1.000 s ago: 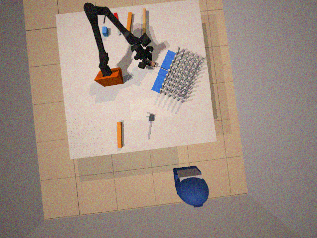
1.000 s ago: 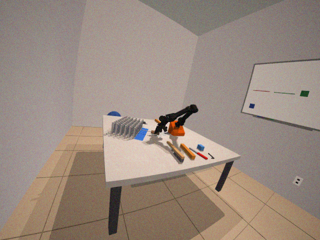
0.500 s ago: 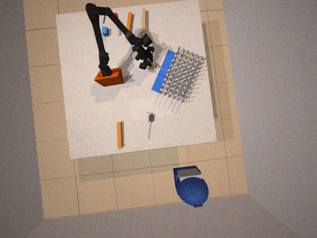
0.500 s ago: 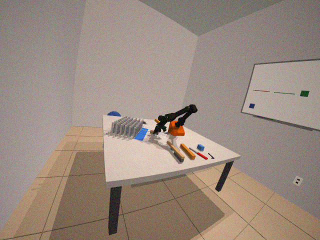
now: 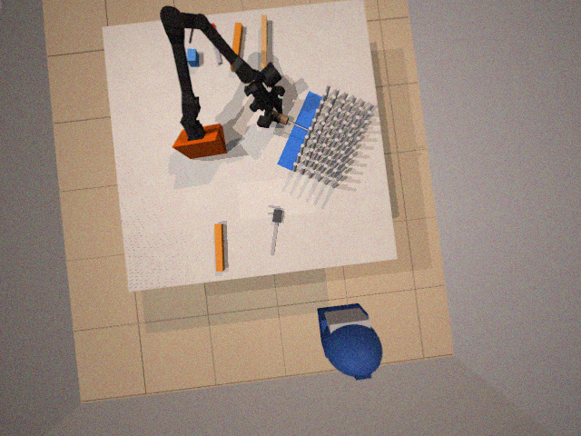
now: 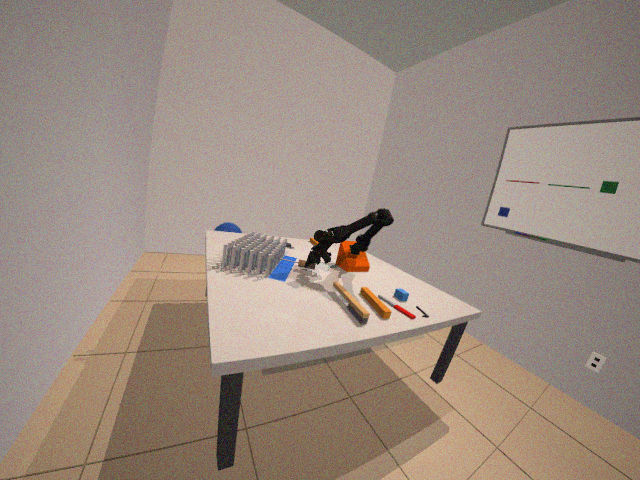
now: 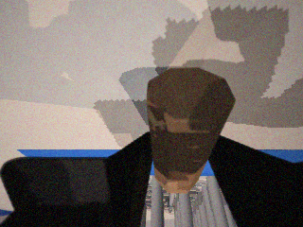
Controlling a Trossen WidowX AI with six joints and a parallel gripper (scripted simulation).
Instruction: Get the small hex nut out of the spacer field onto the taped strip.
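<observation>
The blue taped strip lies 9 cm ahead of my gripper tip, 5 cm to the right of it and 3 cm below it. The rest, counted from my gripper tip: blue block 38 cm behind, 34 cm to the left, 1 cm below; then red tool 27 cm behind, 41 cm to the left, 2 cm below; then thin hook tool 9 cm ahead, 5 cm to the right.
</observation>
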